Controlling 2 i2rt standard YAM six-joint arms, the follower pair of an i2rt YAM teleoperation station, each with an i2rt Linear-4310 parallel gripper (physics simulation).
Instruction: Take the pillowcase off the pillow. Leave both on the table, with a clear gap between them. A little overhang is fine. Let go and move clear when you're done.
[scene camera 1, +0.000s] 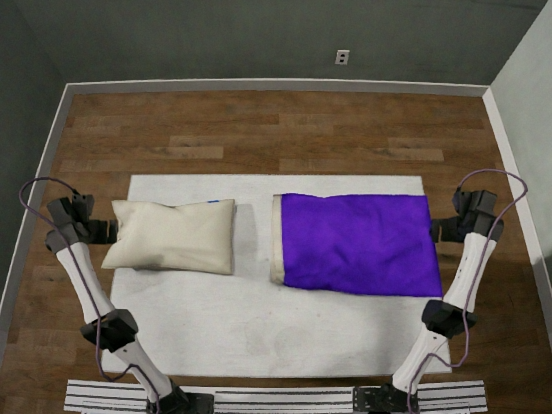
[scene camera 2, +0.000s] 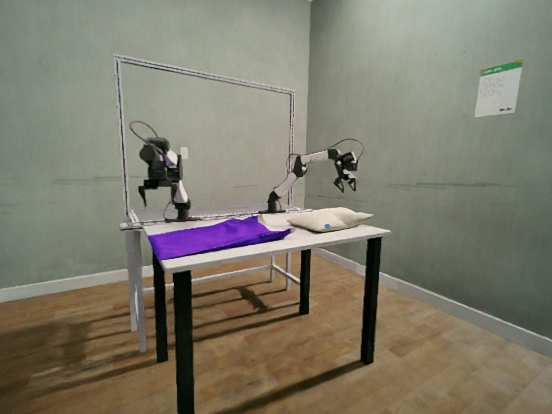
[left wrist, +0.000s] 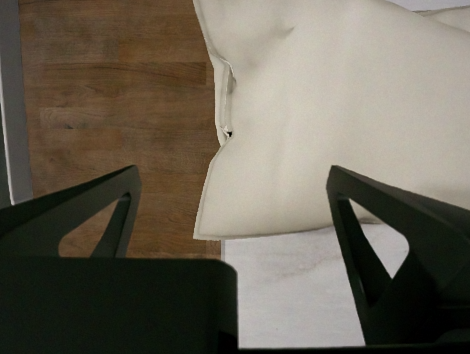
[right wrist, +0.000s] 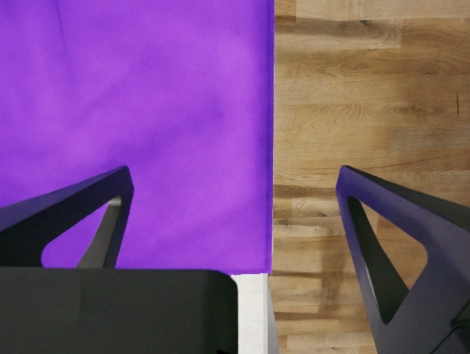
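The cream pillow (scene camera 1: 175, 237) (scene camera 2: 325, 220) (left wrist: 310, 115) lies at the left of the table in scene camera 1, a little over the table's left edge. The purple pillowcase (scene camera 1: 357, 245) (scene camera 2: 215, 237) (right wrist: 150, 125) lies flat at the right, its cream-hemmed opening facing the pillow. A strip of bare table separates the two. My left gripper (scene camera 2: 346, 189) (left wrist: 233, 175) is open and empty, above the pillow's outer end. My right gripper (right wrist: 234, 177) is open and empty, above the pillowcase's outer edge. In scene camera 1 the fingertips of both are hard to see.
The white table (scene camera 1: 260, 330) (scene camera 2: 240, 252) carries both things. The pillowcase's outer end reaches the table's right edge in scene camera 1. A white frame (scene camera 2: 205, 76) stands behind the arms in scene camera 2. Wooden floor (scene camera 1: 250, 135) surrounds the table.
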